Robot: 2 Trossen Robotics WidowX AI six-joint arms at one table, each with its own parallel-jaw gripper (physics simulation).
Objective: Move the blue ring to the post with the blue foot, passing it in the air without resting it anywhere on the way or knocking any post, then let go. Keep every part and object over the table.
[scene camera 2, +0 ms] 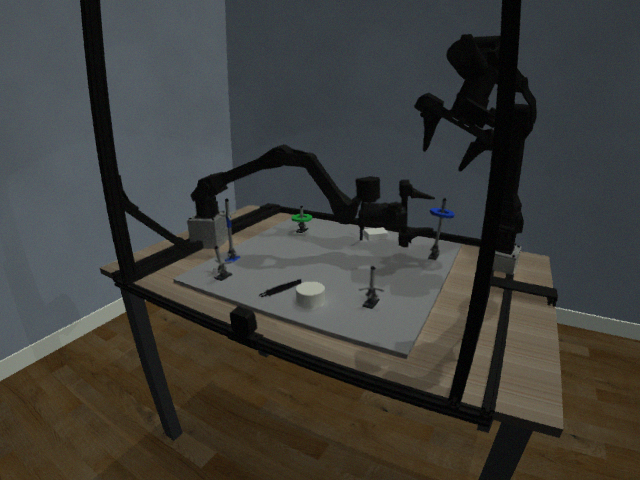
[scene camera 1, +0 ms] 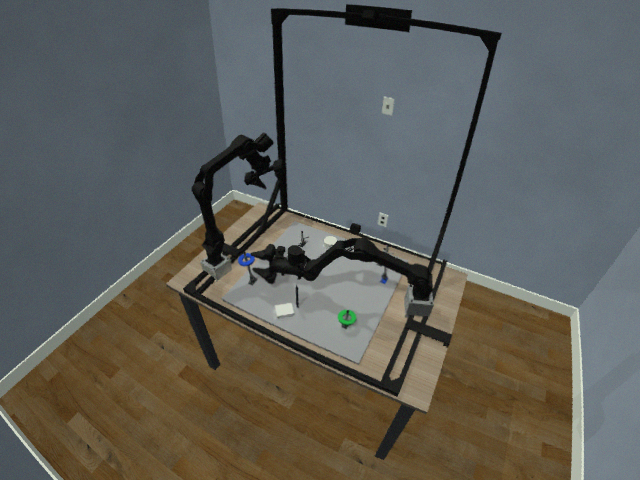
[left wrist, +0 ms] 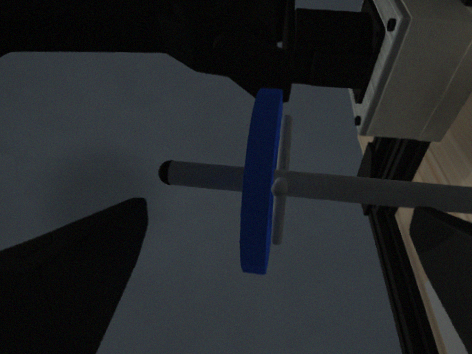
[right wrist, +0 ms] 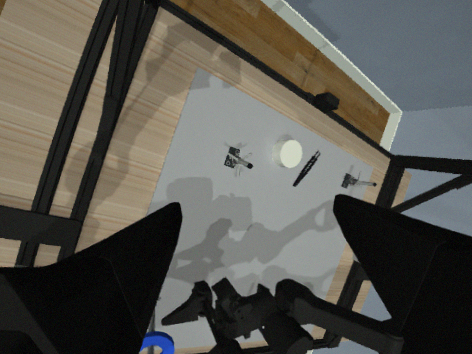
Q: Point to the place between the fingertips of my right gripper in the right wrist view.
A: At 257,206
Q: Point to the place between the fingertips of my left gripper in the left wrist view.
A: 278,215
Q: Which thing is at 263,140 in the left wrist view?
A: A blue ring.
